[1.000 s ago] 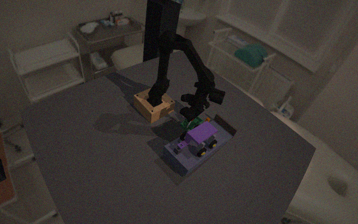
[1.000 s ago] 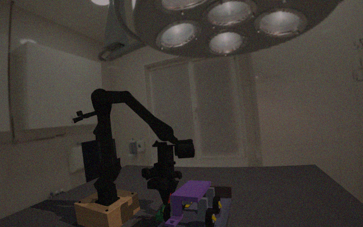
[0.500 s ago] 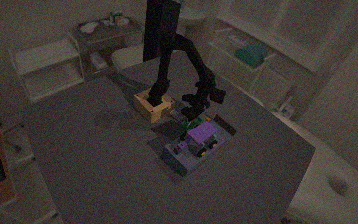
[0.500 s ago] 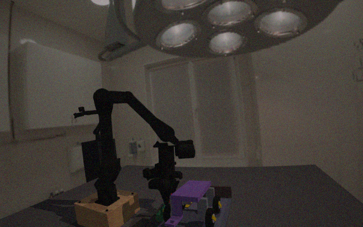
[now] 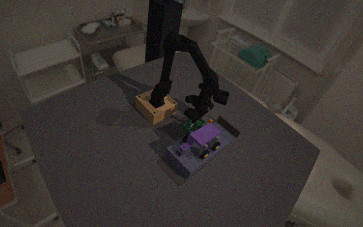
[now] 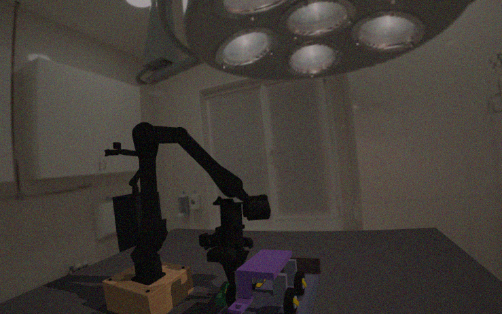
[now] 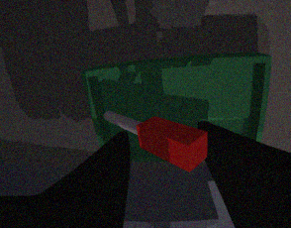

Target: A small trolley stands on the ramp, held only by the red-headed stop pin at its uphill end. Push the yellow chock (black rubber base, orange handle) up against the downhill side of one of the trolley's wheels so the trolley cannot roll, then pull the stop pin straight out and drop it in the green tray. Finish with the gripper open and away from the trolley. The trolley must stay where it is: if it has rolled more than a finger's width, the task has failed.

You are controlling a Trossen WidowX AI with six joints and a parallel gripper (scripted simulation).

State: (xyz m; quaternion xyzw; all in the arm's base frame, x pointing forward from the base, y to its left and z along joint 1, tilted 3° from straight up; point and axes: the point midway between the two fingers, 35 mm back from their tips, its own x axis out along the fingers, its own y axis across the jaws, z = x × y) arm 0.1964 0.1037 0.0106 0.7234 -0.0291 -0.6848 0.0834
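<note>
My gripper tip is now 1 cm to the right of the green tray and 5 cm above it. The rest, counted from my gripper tip: yellow chock 8 cm ahead, 2 cm to the right, 4 cm above; then ramp 13 cm ahead, 11 cm to the right; then red-headed stop pin 1 cm to the right, 1 cm below.
</note>
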